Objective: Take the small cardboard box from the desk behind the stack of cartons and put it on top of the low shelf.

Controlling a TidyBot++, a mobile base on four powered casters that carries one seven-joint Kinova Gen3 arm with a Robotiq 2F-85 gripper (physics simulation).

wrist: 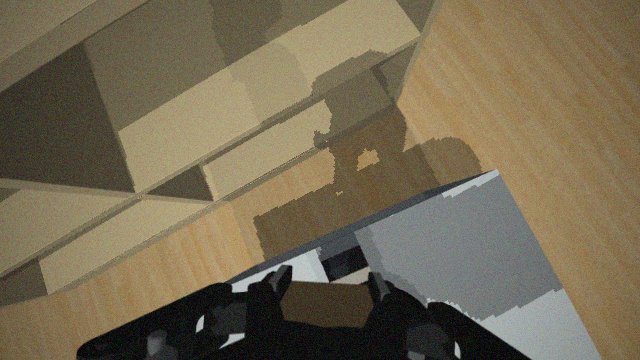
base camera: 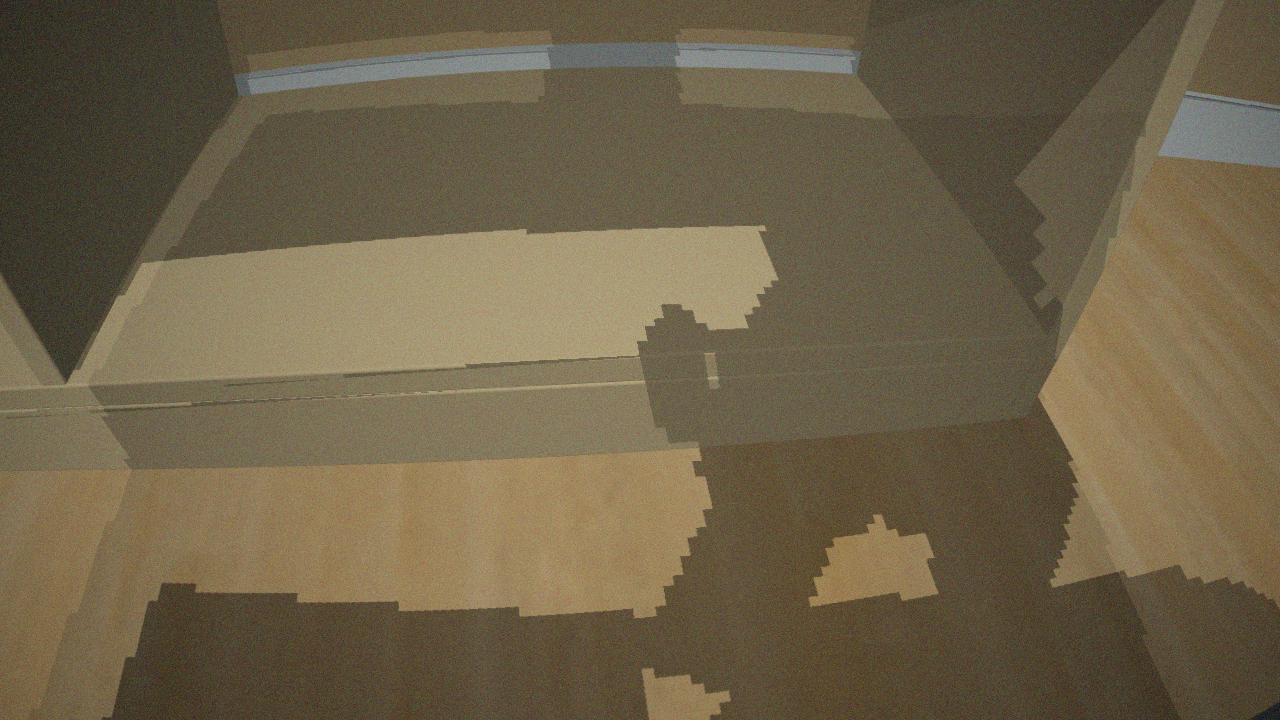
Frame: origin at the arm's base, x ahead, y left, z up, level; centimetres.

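Seen in the pictures: gripper, fingertip midpoint: (wrist: 329, 283).
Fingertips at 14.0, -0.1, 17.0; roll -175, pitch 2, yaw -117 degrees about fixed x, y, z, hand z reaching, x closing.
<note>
A point is followed by its place in that frame, as x, y, z.
The small cardboard box (wrist: 327, 307) @(13.8, -0.1, 20.6) is brown and sits between the two fingertips at the bottom of the wrist view. My gripper (wrist: 329, 283) @(14.0, -0.1, 17.0) is shut on it; the box's lower part is hidden by the gripper body. The low shelf (base camera: 402, 429) @(37.7, 10.1, -36.5) (wrist: 75, 37) @(37.7, 10.2, 20.0) is pale wood with open compartments. It fills much of the base camera view and stands at the upper left of the wrist view, beyond the held box. The shelf's top surface cannot be made out clearly. The desk and the stack of cartons do not show.
My grey and white base (wrist: 465, 245) @(7.5, -16.1, -1.4) lies beneath the gripper, its front edge close to the shelf's front. Wooden floor (base camera: 402, 528) @(33.2, 10.0, -39.6) (wrist: 540, 125) @(18.6, -67.0, -39.6) runs between base and shelf and along the shelf's right end. A pale skirting board (base camera: 1221, 134) @(85.3, -81.2, -35.5) lines the wall behind. Shadows fall across shelf and floor.
</note>
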